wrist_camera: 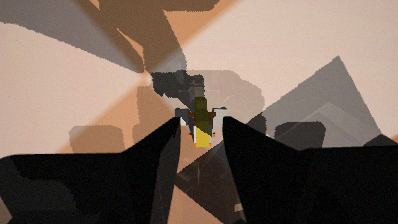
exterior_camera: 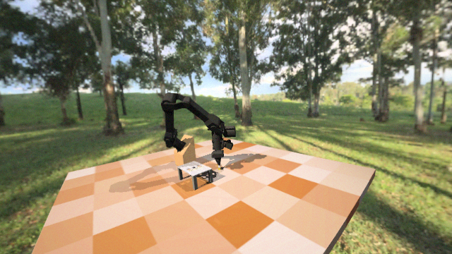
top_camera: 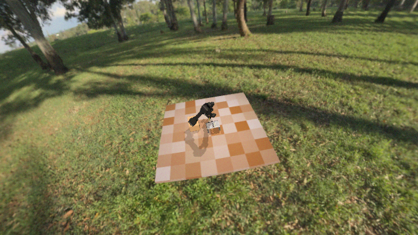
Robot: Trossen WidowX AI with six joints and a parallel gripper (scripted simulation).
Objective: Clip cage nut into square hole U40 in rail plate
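The cage nut lies 1 cm below my gripper tip.
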